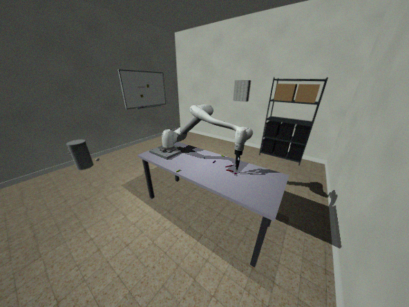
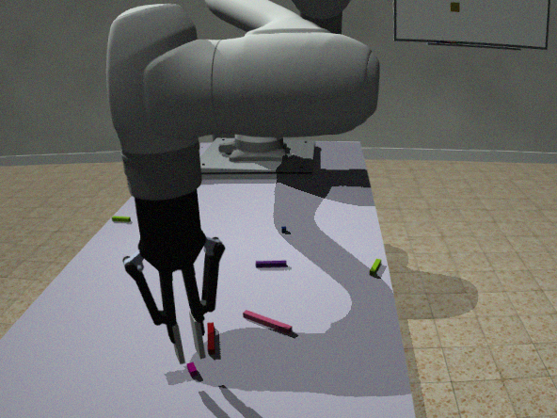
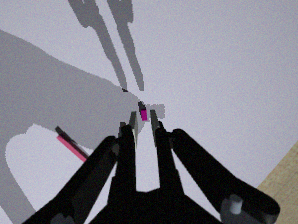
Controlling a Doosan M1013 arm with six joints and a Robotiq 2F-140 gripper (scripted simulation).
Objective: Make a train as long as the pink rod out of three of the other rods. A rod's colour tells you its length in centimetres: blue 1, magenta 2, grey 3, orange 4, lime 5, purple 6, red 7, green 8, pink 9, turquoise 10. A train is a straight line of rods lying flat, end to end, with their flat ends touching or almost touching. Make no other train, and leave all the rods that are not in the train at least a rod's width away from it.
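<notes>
Now: hand 60 mm above the magenta rod. From my hand the other things lie so: red rod: 80 mm behind, 20 mm to the left, 60 mm below; purple rod: 310 mm behind, 110 mm to the left, 60 mm below; pink rod: 120 mm behind, 110 mm to the left, 60 mm below.
</notes>
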